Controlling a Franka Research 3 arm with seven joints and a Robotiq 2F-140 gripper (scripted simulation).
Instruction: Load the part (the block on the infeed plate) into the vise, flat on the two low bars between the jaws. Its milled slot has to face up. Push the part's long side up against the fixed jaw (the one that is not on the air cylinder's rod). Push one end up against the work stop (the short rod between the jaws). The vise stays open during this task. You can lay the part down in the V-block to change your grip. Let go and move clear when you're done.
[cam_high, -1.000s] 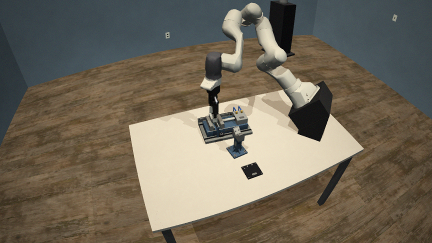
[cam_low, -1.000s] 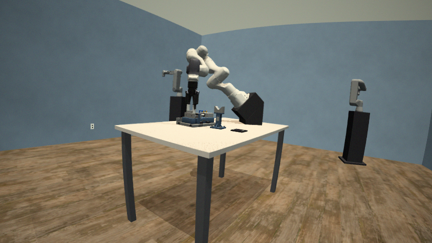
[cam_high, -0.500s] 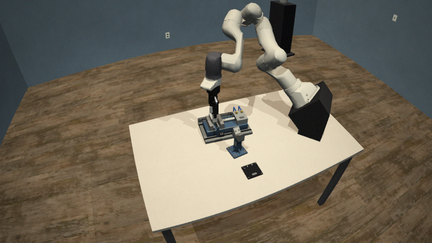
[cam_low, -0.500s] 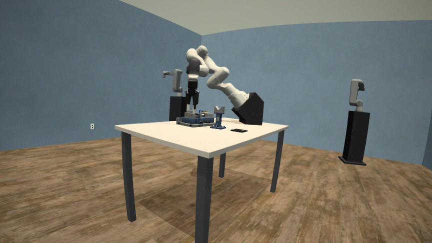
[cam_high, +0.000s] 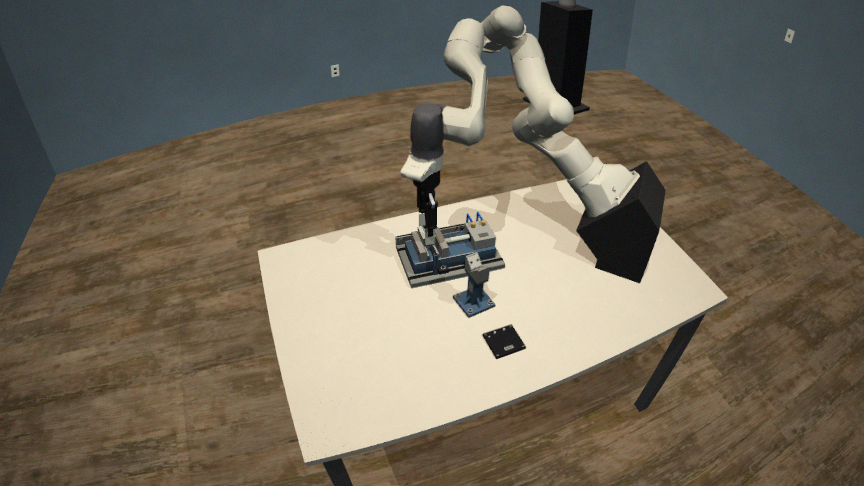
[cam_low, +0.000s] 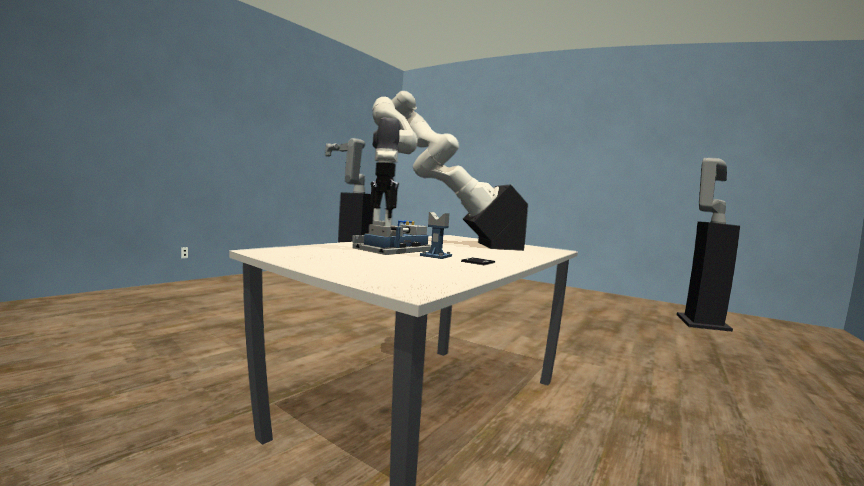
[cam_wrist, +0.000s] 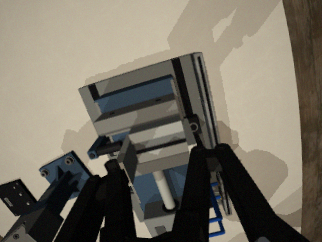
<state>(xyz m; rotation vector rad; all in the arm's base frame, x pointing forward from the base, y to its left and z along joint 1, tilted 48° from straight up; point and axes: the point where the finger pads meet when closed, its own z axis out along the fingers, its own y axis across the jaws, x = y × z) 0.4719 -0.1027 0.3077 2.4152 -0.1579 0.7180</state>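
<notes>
Now: hand 20 mm above the part. Also, from my hand: black infeed plate: 400 mm to the left, 120 mm below, 20 mm ahead; vise: 80 mm below, 60 mm behind, 40 mm to the left; air cylinder: 150 mm behind, 70 mm to the left, 40 mm below.
</notes>
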